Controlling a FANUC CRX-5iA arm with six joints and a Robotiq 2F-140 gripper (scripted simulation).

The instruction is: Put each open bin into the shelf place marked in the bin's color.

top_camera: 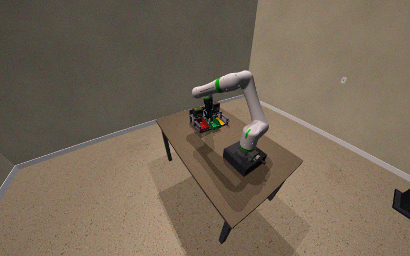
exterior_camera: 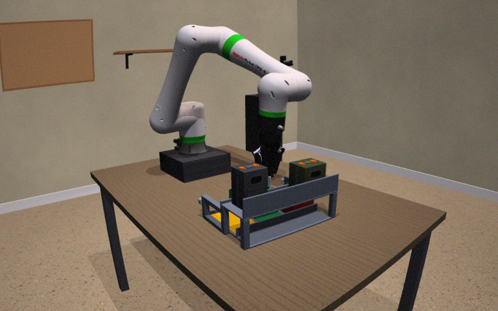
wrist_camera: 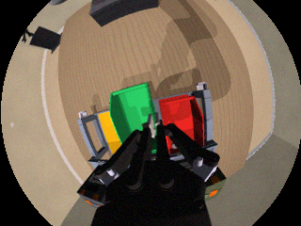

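My hand is 5 cm to the left of the green bin, 4 cm above it and 1 cm past it. Round my hand: olive box (15 cm ahead, 6 cm to the left, 6 cm above); black box (17 cm to the right, 13 cm ahead, 7 cm above); red bin (7 cm to the left, 5 cm below, 5 cm ahead).
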